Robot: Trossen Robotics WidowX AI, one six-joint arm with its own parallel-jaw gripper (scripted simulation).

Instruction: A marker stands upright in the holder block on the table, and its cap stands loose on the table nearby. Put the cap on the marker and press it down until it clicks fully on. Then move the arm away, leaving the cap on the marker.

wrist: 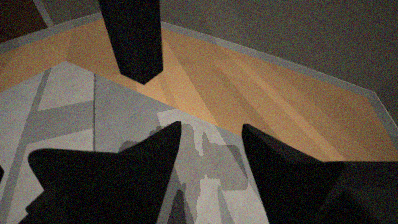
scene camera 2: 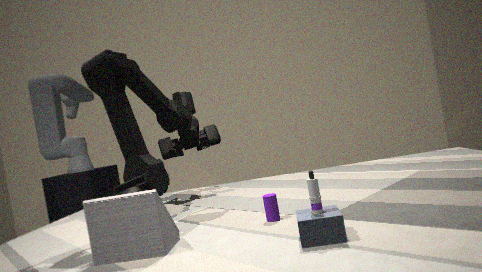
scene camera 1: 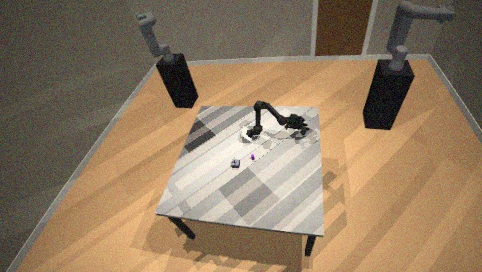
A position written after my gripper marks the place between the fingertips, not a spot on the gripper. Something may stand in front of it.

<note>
In view: my gripper (scene camera 2: pixel 190 152).
My gripper shows as well in the wrist view (wrist: pixel 211 127).
</note>
